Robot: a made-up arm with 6 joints.
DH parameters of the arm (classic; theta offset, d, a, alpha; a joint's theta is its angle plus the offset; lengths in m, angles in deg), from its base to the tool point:
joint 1: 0 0.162 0 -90
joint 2: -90 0 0.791 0
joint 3: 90 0.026 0 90
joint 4: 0 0.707 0 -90
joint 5: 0 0 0 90
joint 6: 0 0.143 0 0
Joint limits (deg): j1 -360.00..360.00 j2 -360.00..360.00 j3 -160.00..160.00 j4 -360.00..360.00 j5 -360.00..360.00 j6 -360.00..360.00
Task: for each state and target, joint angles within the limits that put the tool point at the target. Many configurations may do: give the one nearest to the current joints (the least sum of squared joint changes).
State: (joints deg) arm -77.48 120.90 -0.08 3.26 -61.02 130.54
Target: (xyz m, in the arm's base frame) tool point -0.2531 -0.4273 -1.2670
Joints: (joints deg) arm -119.06 149.02 34.27 16.72 -74.79 130.54
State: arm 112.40 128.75 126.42 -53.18 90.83 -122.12
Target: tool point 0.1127 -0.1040 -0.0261
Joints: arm 107.43 147.08 155.57 -46.54 80.47 -122.12
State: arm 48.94 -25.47 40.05 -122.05 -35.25 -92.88
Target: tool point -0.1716 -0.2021 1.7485
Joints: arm 64.21 -19.74 18.69 -122.62 -19.69 -92.88
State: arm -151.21 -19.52 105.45 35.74 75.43 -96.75
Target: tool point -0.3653 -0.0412 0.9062
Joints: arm -186.17 -29.68 105.57 23.01 75.95 -96.75
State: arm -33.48 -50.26 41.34 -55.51 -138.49 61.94
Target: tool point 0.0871 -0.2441 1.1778
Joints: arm -82.16 -18.35 82.55 -53.74 -166.45 61.94
